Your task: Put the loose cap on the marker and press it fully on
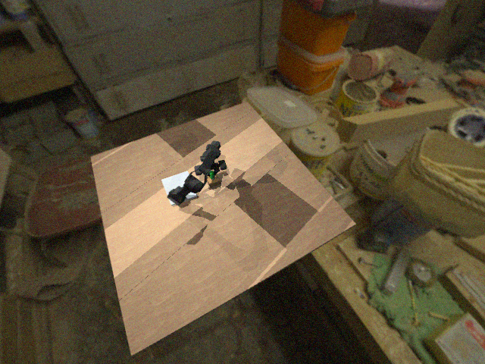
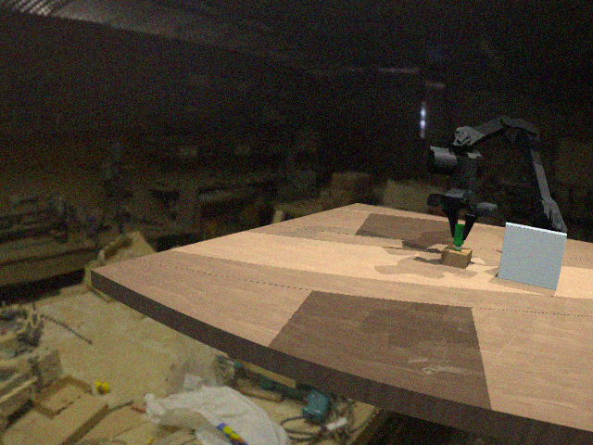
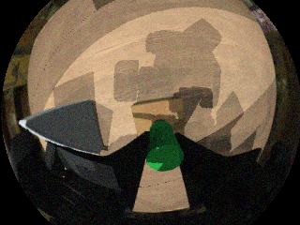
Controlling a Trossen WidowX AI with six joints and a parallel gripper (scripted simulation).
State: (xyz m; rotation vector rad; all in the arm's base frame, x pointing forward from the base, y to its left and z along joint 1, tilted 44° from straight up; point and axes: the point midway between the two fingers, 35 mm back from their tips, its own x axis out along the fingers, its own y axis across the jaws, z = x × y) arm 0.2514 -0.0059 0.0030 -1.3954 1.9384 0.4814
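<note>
My gripper tip is 10 mm below the green cap. The rest, counted from my gripper tip: wooden holder block: 50 mm below.
</note>
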